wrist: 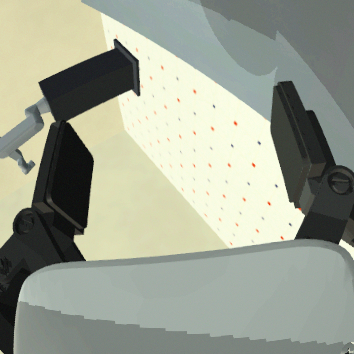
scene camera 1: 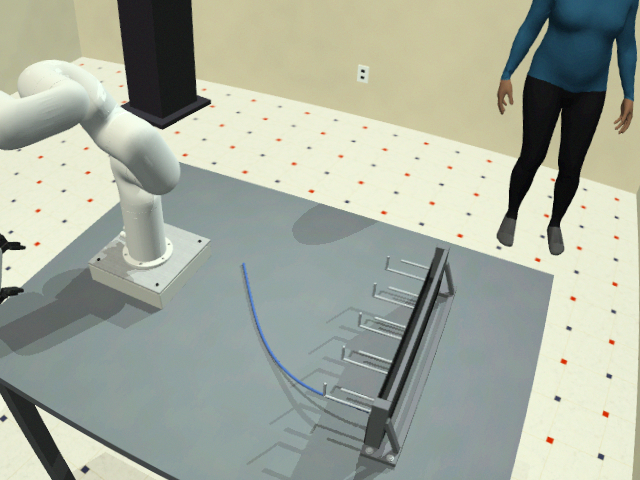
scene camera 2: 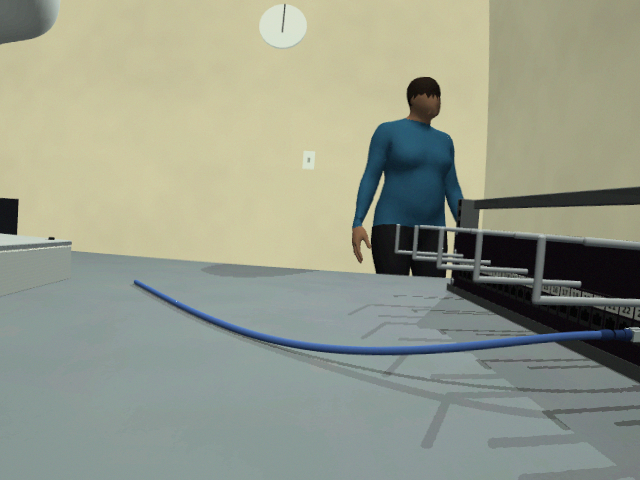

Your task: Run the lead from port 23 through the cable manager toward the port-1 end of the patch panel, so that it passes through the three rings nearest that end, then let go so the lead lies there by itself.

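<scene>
The blue lead (scene camera 1: 264,338) (scene camera 2: 330,347) curves from the near end of the patch panel (scene camera 1: 377,421) (scene camera 2: 612,263) over the table to its free end, towards the robot base. Its plug (scene camera 2: 631,334) is at the near, high-numbered end. The lead passes below the nearest ring (scene camera 1: 348,403) (scene camera 2: 538,268) and outside the rings farther along. The far ring (scene camera 1: 387,264) (scene camera 2: 397,238) is at the port-1 end. My gripper (scene camera 1: 22,268) (wrist: 172,120) is open and empty, at the left edge in scene camera 1, far from the lead. It does not show in scene camera 2.
The robot base (scene camera 1: 183,263) (scene camera 2: 36,263) stands on the grey table (scene camera 1: 206,408) (scene camera 2: 129,403), left of the lead's free end. The cable manager's rings stick out towards the base side. A person (scene camera 1: 568,56) (scene camera 2: 418,175) stands beyond the table. A dark column (scene camera 1: 155,56) (wrist: 90,82) stands behind the base.
</scene>
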